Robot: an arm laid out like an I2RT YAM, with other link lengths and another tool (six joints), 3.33 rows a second.
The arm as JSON. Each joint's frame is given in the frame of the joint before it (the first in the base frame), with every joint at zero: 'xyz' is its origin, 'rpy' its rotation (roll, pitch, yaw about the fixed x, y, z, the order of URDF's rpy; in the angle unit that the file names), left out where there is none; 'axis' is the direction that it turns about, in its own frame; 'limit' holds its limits. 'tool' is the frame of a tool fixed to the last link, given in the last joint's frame.
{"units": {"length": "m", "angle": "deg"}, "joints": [
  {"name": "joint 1", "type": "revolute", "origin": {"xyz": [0.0, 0.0, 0.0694]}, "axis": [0.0, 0.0, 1.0], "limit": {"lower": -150.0, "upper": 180.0}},
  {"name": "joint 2", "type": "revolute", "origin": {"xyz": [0.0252, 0.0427, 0.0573]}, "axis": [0.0, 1.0, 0.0], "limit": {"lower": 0.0, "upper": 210.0}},
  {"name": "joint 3", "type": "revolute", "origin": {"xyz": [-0.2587, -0.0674, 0.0]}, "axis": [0.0, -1.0, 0.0], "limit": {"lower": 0.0, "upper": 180.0}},
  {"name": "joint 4", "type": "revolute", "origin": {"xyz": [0.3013, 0.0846, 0.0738]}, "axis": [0.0, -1.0, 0.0], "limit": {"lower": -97.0, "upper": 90.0}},
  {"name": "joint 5", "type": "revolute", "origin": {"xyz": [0.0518, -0.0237, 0.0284]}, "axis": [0.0, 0.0, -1.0], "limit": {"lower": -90.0, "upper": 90.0}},
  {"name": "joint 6", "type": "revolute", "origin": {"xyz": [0.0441, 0.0, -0.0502]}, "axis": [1.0, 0.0, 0.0], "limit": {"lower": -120.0, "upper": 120.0}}
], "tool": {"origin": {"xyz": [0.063, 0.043, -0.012], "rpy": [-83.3, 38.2, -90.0]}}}
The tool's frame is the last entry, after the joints.
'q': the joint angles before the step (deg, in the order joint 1, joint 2, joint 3, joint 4, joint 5, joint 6). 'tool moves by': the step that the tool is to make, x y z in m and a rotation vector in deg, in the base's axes. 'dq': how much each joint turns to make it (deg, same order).
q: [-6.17, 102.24, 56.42, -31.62, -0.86, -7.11]
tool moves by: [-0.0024, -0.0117, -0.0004, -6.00, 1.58, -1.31]
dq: [0.00, -0.29, 0.40, -1.62, 6.27, 0.00]
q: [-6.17, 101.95, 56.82, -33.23, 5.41, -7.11]
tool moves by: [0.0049, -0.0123, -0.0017, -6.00, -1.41, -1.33]
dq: [-0.01, -0.19, -0.03, 1.89, 5.96, 0.01]
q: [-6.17, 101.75, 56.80, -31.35, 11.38, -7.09]
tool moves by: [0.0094, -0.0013, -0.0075, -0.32, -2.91, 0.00]
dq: [-0.05, 1.13, -0.33, 4.39, -0.01, -0.05]
